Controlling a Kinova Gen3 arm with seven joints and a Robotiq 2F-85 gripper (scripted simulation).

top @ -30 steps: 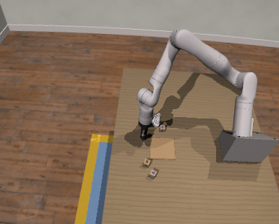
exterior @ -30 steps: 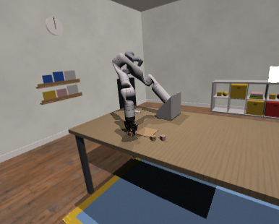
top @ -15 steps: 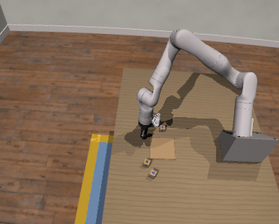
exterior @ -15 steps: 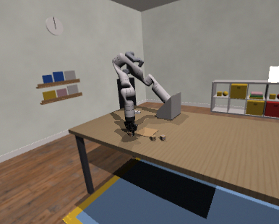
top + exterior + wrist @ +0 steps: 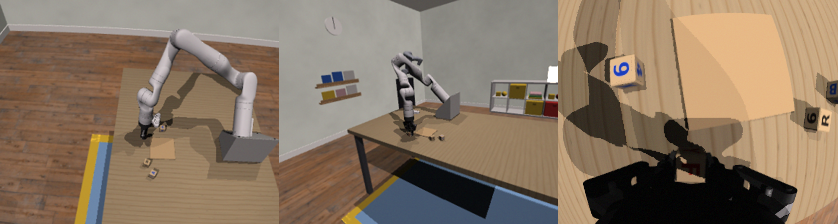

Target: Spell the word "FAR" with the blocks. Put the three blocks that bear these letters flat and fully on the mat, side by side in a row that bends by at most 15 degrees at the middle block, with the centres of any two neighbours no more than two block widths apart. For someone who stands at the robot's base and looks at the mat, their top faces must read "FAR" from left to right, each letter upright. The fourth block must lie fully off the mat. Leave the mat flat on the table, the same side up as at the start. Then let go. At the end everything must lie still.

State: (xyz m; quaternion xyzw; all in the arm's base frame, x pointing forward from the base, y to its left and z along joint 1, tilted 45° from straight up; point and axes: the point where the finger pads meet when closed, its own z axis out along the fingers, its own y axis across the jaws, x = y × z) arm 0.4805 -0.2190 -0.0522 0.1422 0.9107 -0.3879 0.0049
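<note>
My hand is 10 cm past the tan mat, 8 cm to the right of it and 2 cm above it. From my hand the other things lie so: R block 18 cm to the left, 1 cm below.
</note>
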